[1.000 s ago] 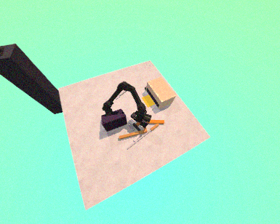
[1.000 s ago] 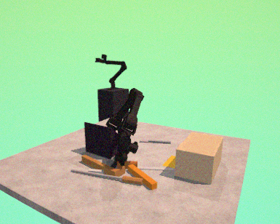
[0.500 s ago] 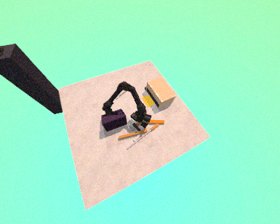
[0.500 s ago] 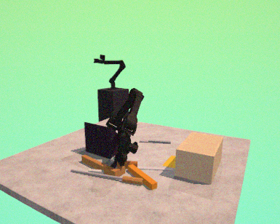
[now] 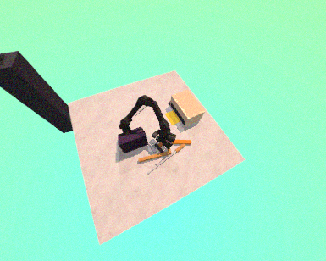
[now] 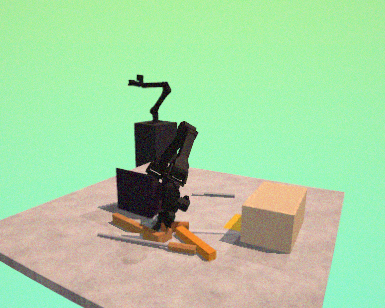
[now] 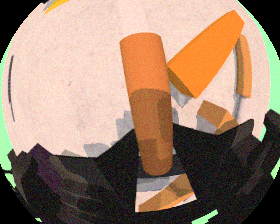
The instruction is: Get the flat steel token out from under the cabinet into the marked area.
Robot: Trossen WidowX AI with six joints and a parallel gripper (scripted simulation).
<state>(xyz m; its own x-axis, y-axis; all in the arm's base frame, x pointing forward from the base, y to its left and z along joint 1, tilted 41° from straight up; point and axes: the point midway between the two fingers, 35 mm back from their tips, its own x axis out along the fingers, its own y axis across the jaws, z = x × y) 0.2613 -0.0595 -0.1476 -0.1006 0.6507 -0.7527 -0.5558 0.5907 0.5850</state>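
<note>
The dark-handled tool lies 5 cm behind my gripper tip. From my gripper tip the other things lie so: orange bar (15 cm ahead, 3 cm to the right, 1 cm above).
</note>
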